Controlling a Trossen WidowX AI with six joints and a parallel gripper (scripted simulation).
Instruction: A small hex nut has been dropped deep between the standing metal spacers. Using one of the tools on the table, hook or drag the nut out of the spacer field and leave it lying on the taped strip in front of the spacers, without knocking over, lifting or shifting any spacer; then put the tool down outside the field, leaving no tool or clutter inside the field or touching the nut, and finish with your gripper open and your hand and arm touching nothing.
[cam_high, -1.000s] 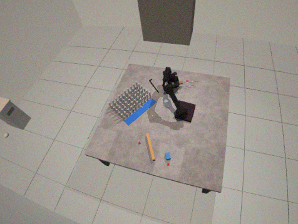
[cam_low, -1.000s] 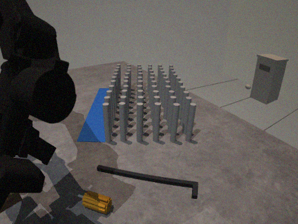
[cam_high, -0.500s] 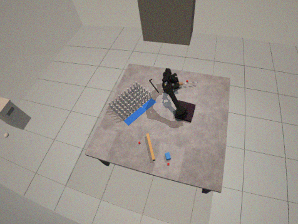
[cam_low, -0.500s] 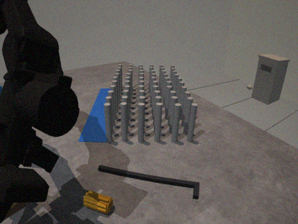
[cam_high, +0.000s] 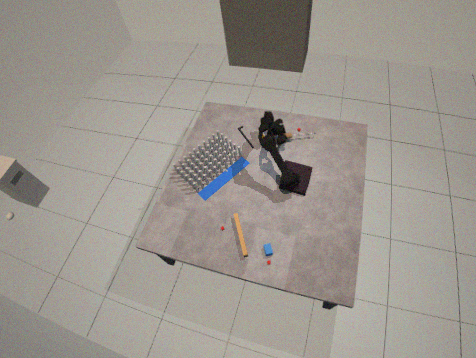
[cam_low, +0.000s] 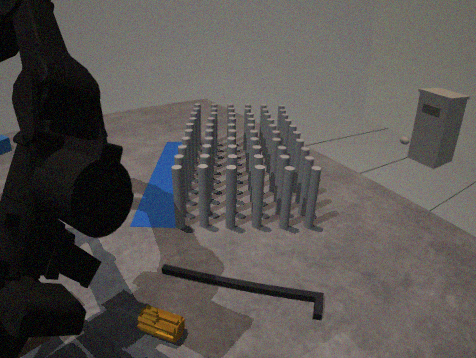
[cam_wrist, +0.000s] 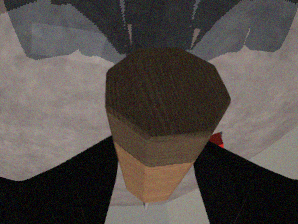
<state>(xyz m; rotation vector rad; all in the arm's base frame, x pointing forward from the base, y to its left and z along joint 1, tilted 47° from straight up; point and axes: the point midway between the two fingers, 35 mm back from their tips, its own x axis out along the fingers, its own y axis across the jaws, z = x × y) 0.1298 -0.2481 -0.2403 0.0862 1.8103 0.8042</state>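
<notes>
The brown-handled tool lies 100 mm behind my gripper tip and 30 mm to the right of it. Round my gripper tip: blue taped strip 390 mm to the left, 350 mm ahead, 60 mm below; blue block 810 mm to the left, 50 mm behind, 40 mm below; screwdriver 170 mm ahead, 40 mm below, 10 mm to the left.
</notes>
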